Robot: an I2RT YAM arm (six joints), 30 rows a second.
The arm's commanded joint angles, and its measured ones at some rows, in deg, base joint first. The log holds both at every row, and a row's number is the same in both.
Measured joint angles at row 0:
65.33, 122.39, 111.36, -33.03, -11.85, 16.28
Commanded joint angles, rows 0 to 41:
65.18, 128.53, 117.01, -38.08, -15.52, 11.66
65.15, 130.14, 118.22, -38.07, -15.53, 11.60
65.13, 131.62, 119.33, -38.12, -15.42, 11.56
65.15, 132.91, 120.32, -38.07, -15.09, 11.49
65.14, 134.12, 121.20, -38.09, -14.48, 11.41
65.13, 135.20, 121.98, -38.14, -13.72, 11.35
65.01, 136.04, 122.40, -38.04, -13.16, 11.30
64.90, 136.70, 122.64, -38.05, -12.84, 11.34
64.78, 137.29, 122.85, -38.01, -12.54, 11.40
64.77, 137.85, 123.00, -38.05, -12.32, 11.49
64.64, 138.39, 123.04, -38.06, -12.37, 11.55
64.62, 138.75, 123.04, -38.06, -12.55, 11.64
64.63, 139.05, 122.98, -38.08, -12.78, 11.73
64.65, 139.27, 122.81, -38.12, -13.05, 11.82
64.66, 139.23, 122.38, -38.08, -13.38, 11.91
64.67, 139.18, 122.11, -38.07, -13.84, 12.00
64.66, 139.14, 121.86, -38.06, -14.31, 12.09
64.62, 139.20, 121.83, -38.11, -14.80, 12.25
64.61, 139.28, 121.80, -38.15, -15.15, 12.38
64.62, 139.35, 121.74, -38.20, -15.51, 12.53
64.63, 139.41, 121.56, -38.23, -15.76, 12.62
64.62, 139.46, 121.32, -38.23, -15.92, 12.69
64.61, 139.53, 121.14, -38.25, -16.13, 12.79
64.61, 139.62, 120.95, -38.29, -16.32, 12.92
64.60, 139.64, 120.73, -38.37, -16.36, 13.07
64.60, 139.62, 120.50, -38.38, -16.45, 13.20
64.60, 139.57, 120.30, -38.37, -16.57, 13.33
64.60, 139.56, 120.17, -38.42, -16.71, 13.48
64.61, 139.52, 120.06, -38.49, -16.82, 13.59
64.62, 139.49, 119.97, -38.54, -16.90, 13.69
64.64, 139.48, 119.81, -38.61, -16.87, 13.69
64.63, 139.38, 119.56, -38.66, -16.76, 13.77
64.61, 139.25, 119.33, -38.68, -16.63, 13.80
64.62, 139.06, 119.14, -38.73, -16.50, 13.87
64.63, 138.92, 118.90, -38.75, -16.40, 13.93
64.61, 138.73, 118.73, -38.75, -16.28, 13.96
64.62, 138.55, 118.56, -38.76, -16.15, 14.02
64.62, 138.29, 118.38, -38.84, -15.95, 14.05
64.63, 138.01, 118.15, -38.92, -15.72, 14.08
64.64, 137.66, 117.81, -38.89, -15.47, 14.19
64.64, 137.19, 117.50, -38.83, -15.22, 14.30
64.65, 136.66, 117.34, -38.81, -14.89, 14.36
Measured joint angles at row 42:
64.75, 138.80, 118.41, -38.53, -16.11, 13.89
